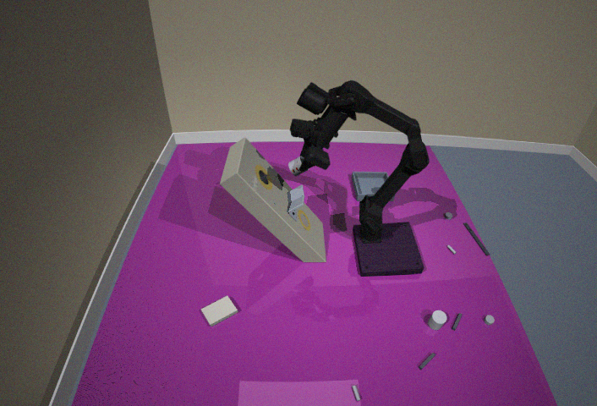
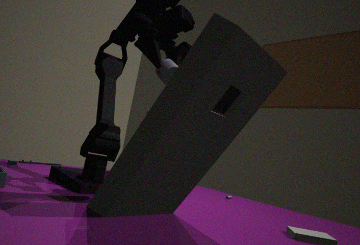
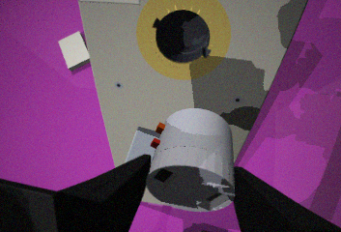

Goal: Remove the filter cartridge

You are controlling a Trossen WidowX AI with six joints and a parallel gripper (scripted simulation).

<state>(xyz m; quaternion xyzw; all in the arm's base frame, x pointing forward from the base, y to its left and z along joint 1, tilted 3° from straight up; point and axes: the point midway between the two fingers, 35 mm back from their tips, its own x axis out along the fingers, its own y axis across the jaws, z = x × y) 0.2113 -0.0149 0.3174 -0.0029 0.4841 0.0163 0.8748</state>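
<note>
Now: the grey tray 30 cm behind my gripper tip, 29 cm below it and 28 cm to the right of it. Also, from my gripper tip: round grey filter cartridge: right at my gripper tip; then beige service panel: 11 cm below, 7 cm ahead, 2 cm to the left; then white block: 30 cm to the left, 29 cm below, 23 cm ahead.
</note>
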